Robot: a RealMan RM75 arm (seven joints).
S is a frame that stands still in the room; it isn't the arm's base.
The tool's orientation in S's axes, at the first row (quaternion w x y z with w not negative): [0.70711, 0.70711, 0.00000, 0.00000]
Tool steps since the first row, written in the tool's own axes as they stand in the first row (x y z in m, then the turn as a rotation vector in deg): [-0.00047, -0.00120, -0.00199, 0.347, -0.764, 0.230]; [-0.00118, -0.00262, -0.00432, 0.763, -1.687, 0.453]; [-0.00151, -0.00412, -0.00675, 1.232, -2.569, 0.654]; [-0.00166, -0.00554, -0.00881, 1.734, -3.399, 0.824]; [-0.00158, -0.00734, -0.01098, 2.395, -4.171, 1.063]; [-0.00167, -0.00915, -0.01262, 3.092, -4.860, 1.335]
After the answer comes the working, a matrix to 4 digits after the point.
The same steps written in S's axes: [-0.00047, 0.00199, -0.00120, 0.347, -0.230, -0.764]; [-0.00118, 0.00432, -0.00262, 0.763, -0.453, -1.687]; [-0.00151, 0.00675, -0.00412, 1.232, -0.654, -2.569]; [-0.00166, 0.00881, -0.00554, 1.734, -0.824, -3.399]; [-0.00158, 0.01098, -0.00734, 2.395, -1.063, -4.171]; [-0.00167, 0.01262, -0.00915, 3.092, -1.335, -4.860]
The tool's axes in the first row as the columns of a matrix, in S's axes (rounded; the answer above uses it unrounded):
[1.0000, 0.0000, 0.0000]
[0.0000, 0.0000, -1.0000]
[0.0000, 1.0000, 0.0000]

